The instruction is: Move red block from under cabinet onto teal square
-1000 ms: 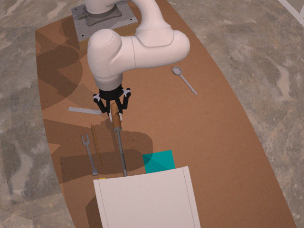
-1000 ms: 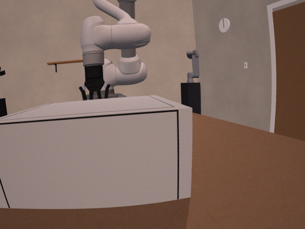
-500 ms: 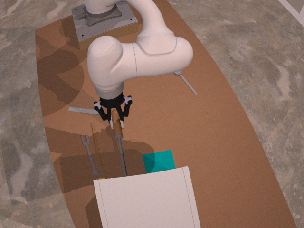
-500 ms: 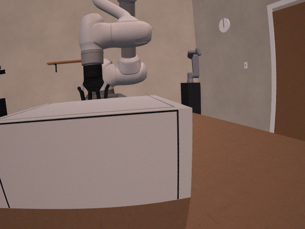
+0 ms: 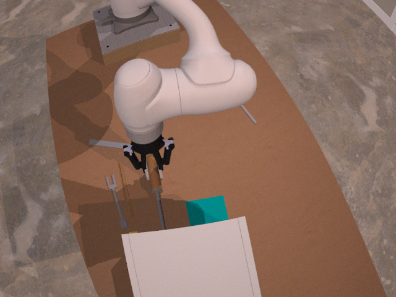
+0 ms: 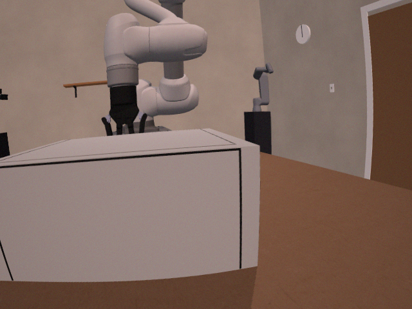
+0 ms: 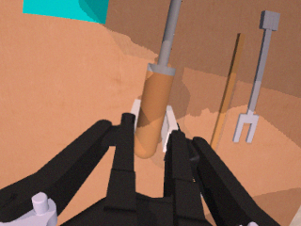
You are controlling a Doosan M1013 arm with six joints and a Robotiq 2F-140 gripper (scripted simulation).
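Right now my hand is 17 cm short of the teal square, 9 cm to the right of it and 4 cm above it. Also, from my hand: grey fork-ended tool 4 cm ahead, 13 cm to the right, 3 cm below; thin wooden stick 1 cm ahead, 9 cm to the right, 3 cm below; long hook tool 12 cm ahead, 1 cm to the left, 2 cm below.
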